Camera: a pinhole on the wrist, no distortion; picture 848 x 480 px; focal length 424.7 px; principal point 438.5 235.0 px. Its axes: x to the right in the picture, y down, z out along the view. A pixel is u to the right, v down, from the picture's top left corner.
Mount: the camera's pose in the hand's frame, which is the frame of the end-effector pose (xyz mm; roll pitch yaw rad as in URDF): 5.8 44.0 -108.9 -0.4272 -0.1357 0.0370
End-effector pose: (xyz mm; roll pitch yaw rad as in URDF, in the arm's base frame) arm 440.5 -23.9 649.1 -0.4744 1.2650 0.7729
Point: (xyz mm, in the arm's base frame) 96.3 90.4 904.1
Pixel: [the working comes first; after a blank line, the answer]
In the camera's frame: -261.1 173.5 321.1

93.1 464.5
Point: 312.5 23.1 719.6
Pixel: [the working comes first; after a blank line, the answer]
In the camera's frame: -68.7 17.1 166.8

263.5 278.5
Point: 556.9 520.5 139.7
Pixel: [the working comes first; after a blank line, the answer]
In the camera's frame: 685.5 -104.2 411.4

outside the picture
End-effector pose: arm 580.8 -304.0 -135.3 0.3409 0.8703 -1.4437
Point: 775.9 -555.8 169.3
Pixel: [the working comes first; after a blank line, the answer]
In the camera's frame: 7.0 41.5 503.2

444.4 270.0
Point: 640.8 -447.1 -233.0
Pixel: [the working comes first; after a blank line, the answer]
In the camera's frame: 183.5 -44.1 111.5

outside the picture
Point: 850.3 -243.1 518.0
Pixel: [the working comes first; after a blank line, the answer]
In the camera's frame: -450.8 144.6 571.4

103.4 342.5
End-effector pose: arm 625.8 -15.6 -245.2 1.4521 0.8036 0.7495
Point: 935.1 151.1 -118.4
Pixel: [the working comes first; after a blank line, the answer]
In the camera's frame: 179.6 157.6 306.9

687.1 453.1
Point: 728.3 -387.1 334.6
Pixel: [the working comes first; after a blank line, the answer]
In the camera's frame: -469.4 -38.3 586.1

98.3 207.2
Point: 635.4 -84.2 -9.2
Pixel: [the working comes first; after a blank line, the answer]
In the camera's frame: -173.7 -2.8 225.8

111.9 229.8
